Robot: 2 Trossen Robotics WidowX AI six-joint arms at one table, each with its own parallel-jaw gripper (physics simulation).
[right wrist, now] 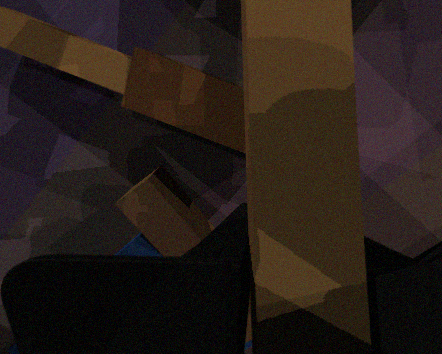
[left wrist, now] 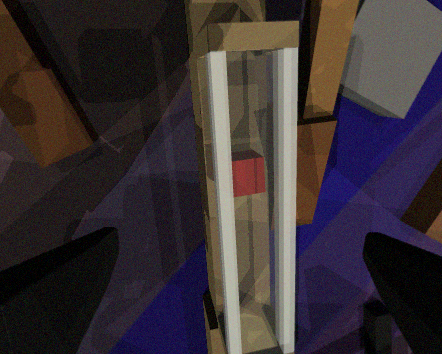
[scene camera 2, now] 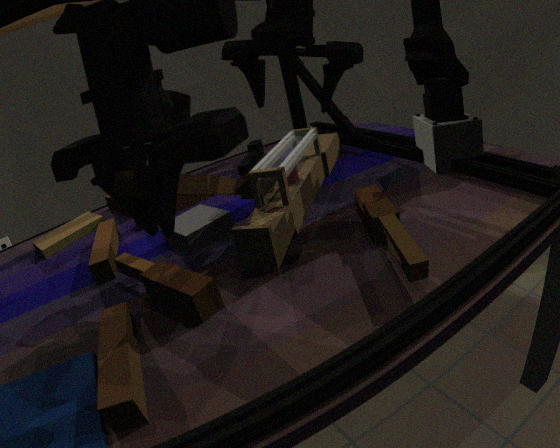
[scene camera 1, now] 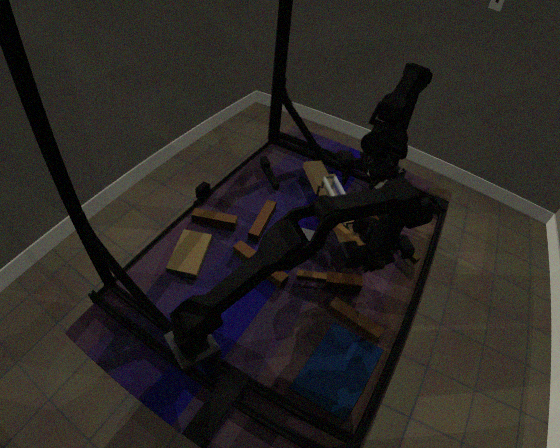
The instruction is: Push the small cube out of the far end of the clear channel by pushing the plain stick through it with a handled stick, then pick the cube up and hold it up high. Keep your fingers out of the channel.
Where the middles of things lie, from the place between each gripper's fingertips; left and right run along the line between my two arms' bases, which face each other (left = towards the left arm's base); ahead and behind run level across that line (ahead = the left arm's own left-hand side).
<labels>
I see the clear channel [scene camera 2: 297, 152] 8 cm below my left hand, 4 cm behind it and 1 cm to the right of it. Round my left hand: grey square plate [scene camera 2: 199, 227]: 17 cm to the right, 14 cm below, 3 cm behind; long wooden block [left wrist: 205, 33]: 11 cm below, 8 cm behind, 2 cm to the left; blue pad [scene camera 2: 62, 398]: 42 cm to the right, 27 cm ahead, 15 cm below.
Right now the grey square plate is 21 cm behind my right hand, 3 cm to the left of it and 9 cm below it. The rest, counted from my right hand: long wooden block (25 cm behind, 22 cm to the left, 6 cm below); blue pad (9 cm ahead, 21 cm to the right, 10 cm below); clear channel (22 cm behind, 20 cm to the left, 4 cm below).
</labels>
